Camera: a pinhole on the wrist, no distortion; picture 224 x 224 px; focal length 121.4 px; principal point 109.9 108.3 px. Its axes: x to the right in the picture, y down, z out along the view. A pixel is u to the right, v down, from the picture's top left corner.
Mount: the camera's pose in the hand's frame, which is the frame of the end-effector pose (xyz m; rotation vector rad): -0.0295 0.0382 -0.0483 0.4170 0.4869 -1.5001
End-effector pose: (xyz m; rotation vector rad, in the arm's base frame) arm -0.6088 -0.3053 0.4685 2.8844 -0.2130 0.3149
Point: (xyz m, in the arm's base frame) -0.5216 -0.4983 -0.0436
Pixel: 23.5 108.0
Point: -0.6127 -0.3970 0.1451
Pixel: 38.0 89.0
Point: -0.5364 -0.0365 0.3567
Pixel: 209.9 120.5
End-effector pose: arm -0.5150 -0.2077 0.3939 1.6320 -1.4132 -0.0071
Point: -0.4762 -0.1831 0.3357
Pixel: 190.7 91.1
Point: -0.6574 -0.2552 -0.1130
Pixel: 102.9 39.4
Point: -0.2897 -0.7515 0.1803
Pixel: 138.8 190.5
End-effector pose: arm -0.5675 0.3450 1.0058 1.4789 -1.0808 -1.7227
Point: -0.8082 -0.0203 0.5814
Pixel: outside the picture
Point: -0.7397 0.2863 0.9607
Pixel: 63.1 183.9
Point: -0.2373 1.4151 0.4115
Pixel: outside the picture
